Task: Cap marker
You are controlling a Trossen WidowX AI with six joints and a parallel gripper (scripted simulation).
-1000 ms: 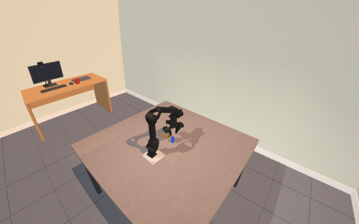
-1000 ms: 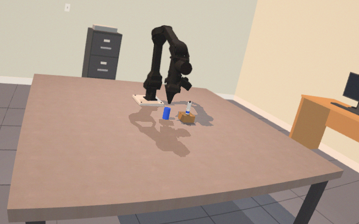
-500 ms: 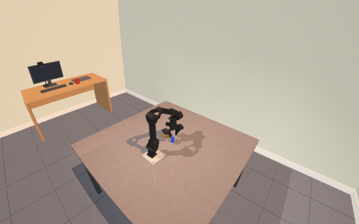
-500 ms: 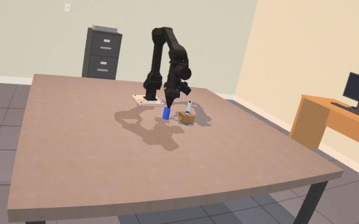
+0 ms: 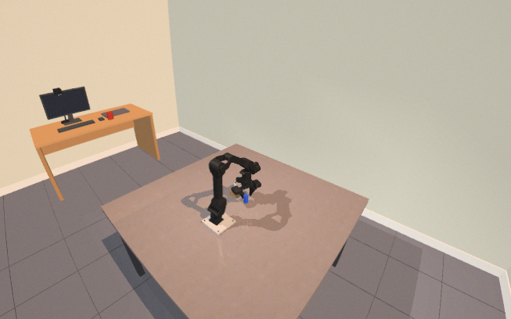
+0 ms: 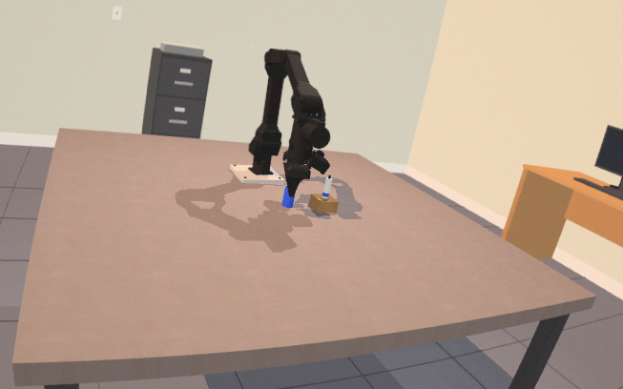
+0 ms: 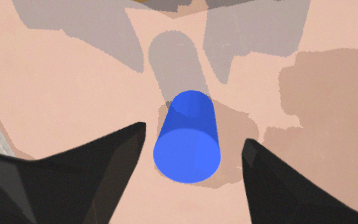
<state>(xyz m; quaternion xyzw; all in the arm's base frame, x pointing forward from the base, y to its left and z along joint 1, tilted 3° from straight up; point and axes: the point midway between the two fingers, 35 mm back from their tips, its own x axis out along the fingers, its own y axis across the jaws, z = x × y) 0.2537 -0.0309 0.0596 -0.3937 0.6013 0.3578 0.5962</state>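
Right now my gripper tip is 10 mm above the blue cap. The rest, counted from my gripper tip: holder block: 100 mm to the left, 20 mm below, 20 mm ahead.
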